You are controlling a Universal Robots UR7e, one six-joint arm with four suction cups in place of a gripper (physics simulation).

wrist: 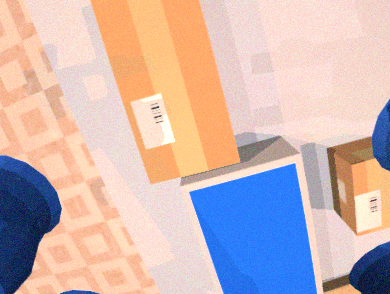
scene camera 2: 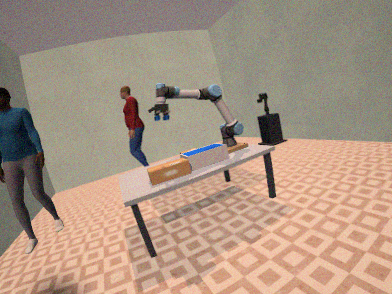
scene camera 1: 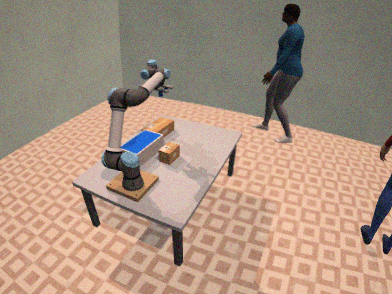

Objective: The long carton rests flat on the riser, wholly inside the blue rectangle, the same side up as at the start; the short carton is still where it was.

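Pixels of known places: end effector, tool point: [wrist: 225,244] [scene camera 2: 161,120] [scene camera 1: 157,92]; arm's base, origin of the base link: [scene camera 2: 229,145] [scene camera 1: 133,184].
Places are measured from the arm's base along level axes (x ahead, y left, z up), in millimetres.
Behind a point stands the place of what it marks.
Note:
The long carton [scene camera 1: 164,127] @[x 700, y 266, z 61 mm] [scene camera 2: 170,171] @[x 697, y 418, z 29 mm] [wrist: 167,90] @[x 688, y 344, z 70 mm] lies flat on the table, at the end of the riser, label side up in the wrist view. The riser [scene camera 1: 150,150] @[x 359, y 142, z 35 mm] [scene camera 2: 206,159] @[x 384, y 345, z 18 mm] [wrist: 306,215] @[x 439, y 158, z 86 mm] is a pale block with a blue rectangle [scene camera 1: 142,142] @[x 354, y 218, z 87 mm] [scene camera 2: 204,150] @[x 366, y 289, z 83 mm] [wrist: 255,225] @[x 439, y 247, z 87 mm] on its top; no carton is on it. The short carton [scene camera 1: 169,153] @[x 375, y -37, z 64 mm] [wrist: 367,190] @[x 452, y 37, z 70 mm] stands on the table beside the riser; scene camera 2 mostly hides it behind the riser. My gripper [scene camera 1: 162,93] [scene camera 2: 161,118] @[x 648, y 291, z 409 mm] hangs high above the table with its suction cups free, holding nothing. Blue cups show at the wrist view's edges.
The table [scene camera 1: 210,137] @[x 924, y -92, z -34 mm] [scene camera 2: 135,186] @[x 986, y 315, z -33 mm] carries my arm's wooden base plate [scene camera 1: 115,186] @[x -95, y 81, z 2 mm] [scene camera 2: 239,148] @[x -20, y 162, z -22 mm]. A person in a blue top [scene camera 1: 290,55] [scene camera 2: 20,132] and a person in red [scene camera 2: 131,112] stand away from the table. A black pedestal [scene camera 2: 270,129] stands behind.

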